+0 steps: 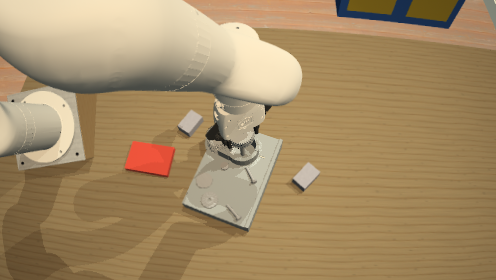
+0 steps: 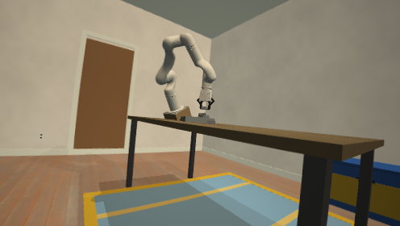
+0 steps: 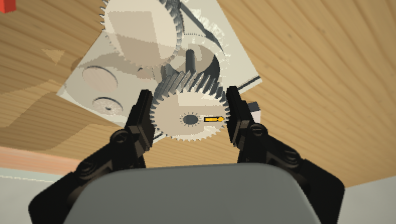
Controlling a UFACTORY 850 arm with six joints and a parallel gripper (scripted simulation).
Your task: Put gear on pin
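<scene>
My gripper is now right at the pale toothed gear. The rest, counted from my hand: flat red block (240 mm behind, 120 mm below, 20 mm to the right).
</scene>
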